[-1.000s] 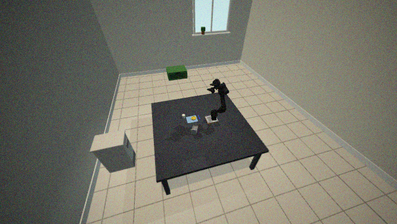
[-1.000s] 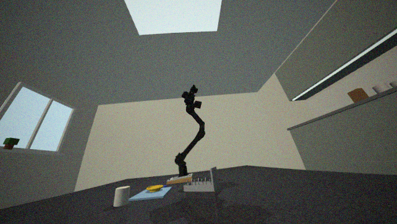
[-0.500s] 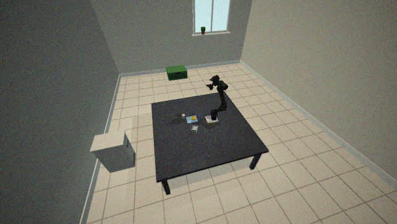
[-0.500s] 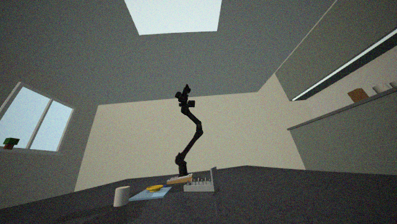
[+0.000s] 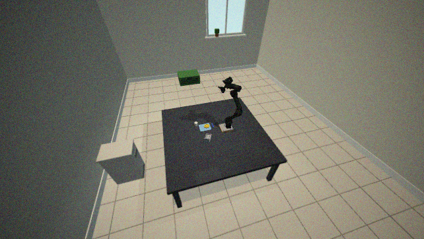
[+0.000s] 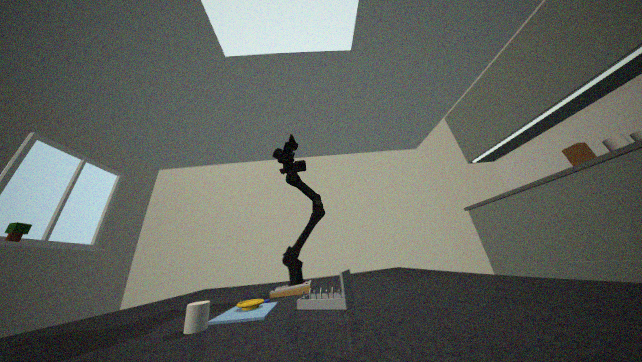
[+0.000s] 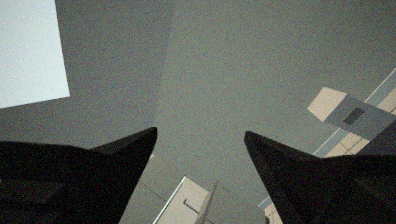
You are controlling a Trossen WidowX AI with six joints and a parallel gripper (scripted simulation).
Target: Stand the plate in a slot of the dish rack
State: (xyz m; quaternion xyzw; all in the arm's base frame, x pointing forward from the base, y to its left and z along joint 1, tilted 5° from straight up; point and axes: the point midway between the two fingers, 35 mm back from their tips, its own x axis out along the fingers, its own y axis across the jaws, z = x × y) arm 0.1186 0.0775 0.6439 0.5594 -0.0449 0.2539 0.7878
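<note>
Right now my gripper tip is 67 cm above the yellow plate, 14 cm short of it and 9 cm to the left of it. Also, from my gripper tip: blue mat (68 cm below, 17 cm ahead, 8 cm to the right); dish rack (66 cm below, 15 cm ahead, 13 cm to the left); white cup (66 cm below, 28 cm ahead, 14 cm to the right).
</note>
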